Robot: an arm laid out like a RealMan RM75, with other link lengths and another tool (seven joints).
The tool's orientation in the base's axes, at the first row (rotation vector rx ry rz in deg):
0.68, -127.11, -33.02
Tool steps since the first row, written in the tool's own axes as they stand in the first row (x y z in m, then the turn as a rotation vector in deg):
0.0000, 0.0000, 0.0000, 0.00, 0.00, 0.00
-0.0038, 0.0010, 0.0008, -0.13, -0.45, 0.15
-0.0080, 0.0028, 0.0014, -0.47, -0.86, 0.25
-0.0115, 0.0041, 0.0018, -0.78, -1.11, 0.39
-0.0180, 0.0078, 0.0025, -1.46, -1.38, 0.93
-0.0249, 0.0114, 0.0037, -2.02, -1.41, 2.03
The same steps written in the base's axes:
0.0000, 0.0000, 0.0000, 0.00, 0.00, 0.00
0.0021, 0.0020, -0.0028, -0.10, -0.32, -0.36
0.0048, 0.0046, -0.0054, -0.03, -0.58, -0.83
0.0070, 0.0067, -0.0077, 0.03, -0.68, -1.23
0.0115, 0.0115, -0.0112, 0.04, -0.58, -2.14
0.0158, 0.0166, -0.0154, -0.40, -0.05, -3.17

